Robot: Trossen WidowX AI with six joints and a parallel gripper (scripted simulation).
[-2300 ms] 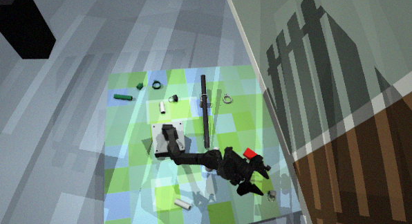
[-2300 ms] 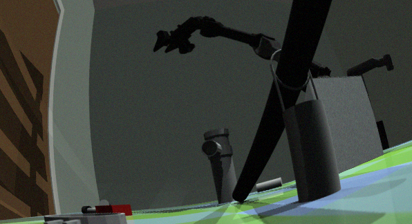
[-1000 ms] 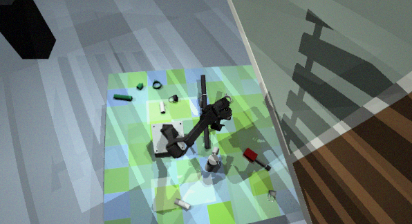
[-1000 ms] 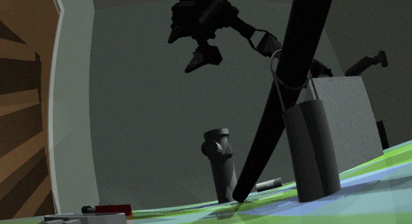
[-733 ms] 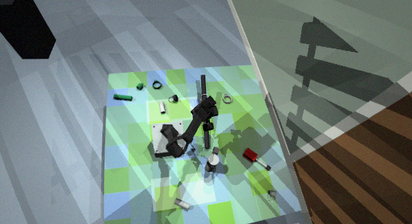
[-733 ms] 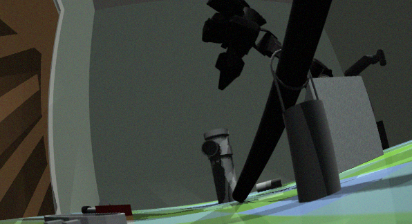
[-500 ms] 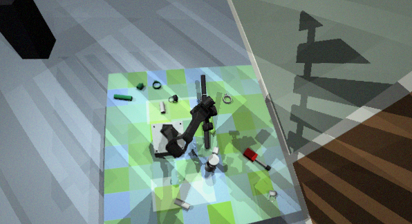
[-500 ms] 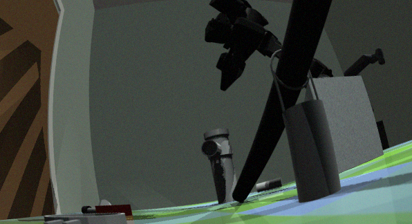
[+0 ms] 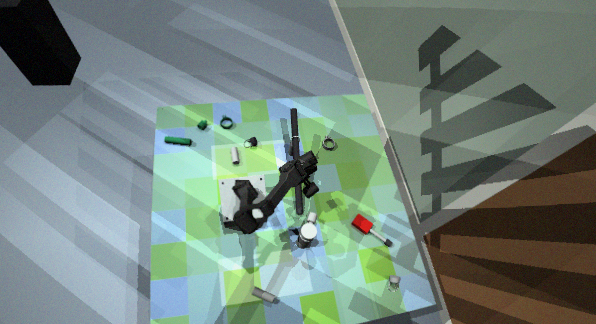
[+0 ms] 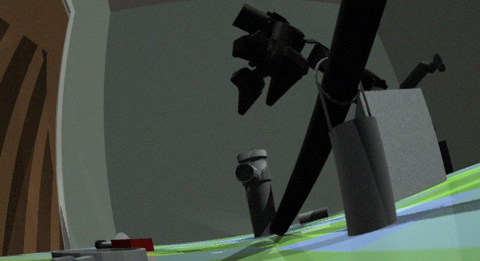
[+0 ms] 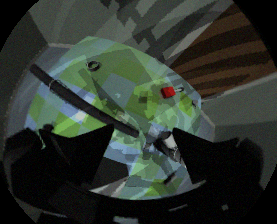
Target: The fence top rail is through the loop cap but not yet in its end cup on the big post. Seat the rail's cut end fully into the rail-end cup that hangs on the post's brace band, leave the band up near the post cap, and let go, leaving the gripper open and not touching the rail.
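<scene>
Now: the rail-end cup 10 mm ahead of my gripper tip, 140 mm to the right of it and 90 mm below it. Also, from my gripper tip: grey line post (30 mm behind, 300 mm to the left, 130 mm below); then white cylinder (210 mm behind, 440 mm to the right, 220 mm below); then red-headed tool (360 mm ahead, 180 mm to the right, 220 mm below).
</scene>
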